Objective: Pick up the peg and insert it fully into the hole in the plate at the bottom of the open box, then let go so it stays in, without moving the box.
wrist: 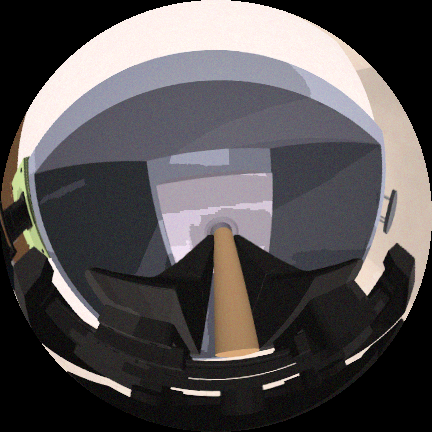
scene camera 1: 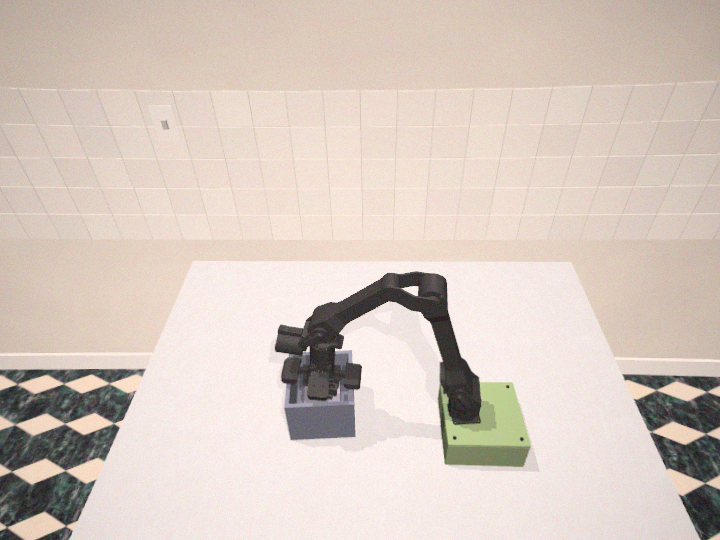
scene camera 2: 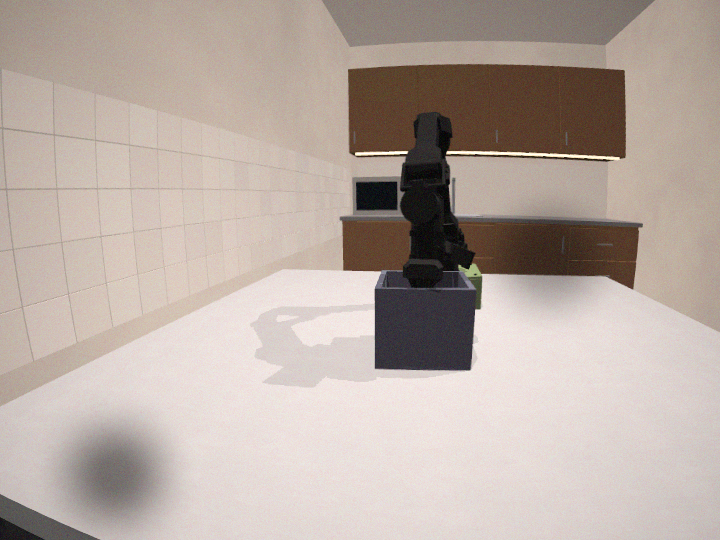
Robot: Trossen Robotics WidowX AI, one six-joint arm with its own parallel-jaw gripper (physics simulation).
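Places are measured from the arm's base along level axes (x ahead, y left, z up), in millimetres.
Pixels of known places: gripper, between the fingertips: (wrist: 223, 240); arm's base, origin of its link: (scene camera 1: 464, 412).
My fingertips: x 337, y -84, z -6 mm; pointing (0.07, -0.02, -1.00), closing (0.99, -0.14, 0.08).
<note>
For each thing: its middle in the pictures, then the offset to it from my fingertips. Level surfaces: height alone.
- orange-tan round peg, middle of its body: (wrist: 227, 274) dx -3, dy +1, dz +35 mm
- open blue-grey box, middle of its body: (wrist: 222, 238) (scene camera 2: 423, 316) (scene camera 1: 321, 394) dx +0, dy -2, dz -7 mm
- pale plate, middle of its body: (wrist: 217, 220) (scene camera 1: 322, 402) dx +0, dy -2, dz -41 mm
- white table, height of its surface: dz -76 mm
An orange-tan round peg (wrist: 232, 300) stands lengthwise between the black fingers of my gripper (wrist: 223, 240), which is shut on it. The open blue-grey box (scene camera 1: 321, 421) (scene camera 2: 423, 328) stands upright on the table, and my gripper reaches down into its opening from above. In the wrist view the pale plate (wrist: 215, 190) lies at the bottom of the box. The peg's far end overlaps the hole in the plate; a dark rim of the hole shows above and beside that end. I cannot tell whether the tip is inside the hole. The peg does not show in the scene views.
The arm's base stands on a green block (scene camera 1: 500, 418) (scene camera 2: 475, 290), to the right of the box in the first scene view. The arm arches from there over the white table (scene camera 1: 232, 488) (scene camera 2: 290, 453). A tiled wall (scene camera 1: 378, 168) is behind the table.
</note>
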